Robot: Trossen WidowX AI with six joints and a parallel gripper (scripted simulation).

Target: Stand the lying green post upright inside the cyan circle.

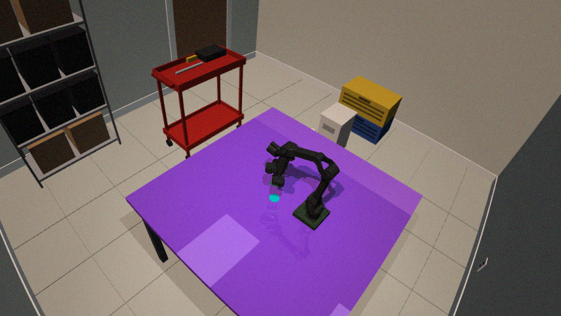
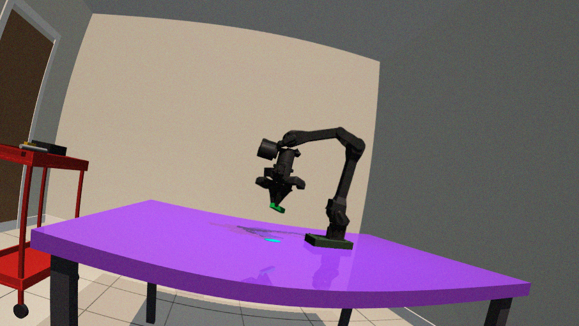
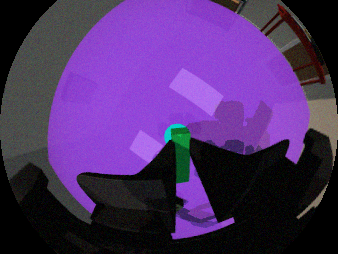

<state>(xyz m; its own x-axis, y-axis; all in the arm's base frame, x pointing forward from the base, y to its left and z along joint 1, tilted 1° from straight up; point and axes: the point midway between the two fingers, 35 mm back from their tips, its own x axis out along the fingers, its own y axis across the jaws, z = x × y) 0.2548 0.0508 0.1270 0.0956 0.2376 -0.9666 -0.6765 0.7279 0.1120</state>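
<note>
My gripper tip is 12 cm above the cyan circle, 1 cm to the left of it and 1 cm past it. Also, from my gripper tip: green post 1 cm to the right, 1 cm below, 1 cm behind.
</note>
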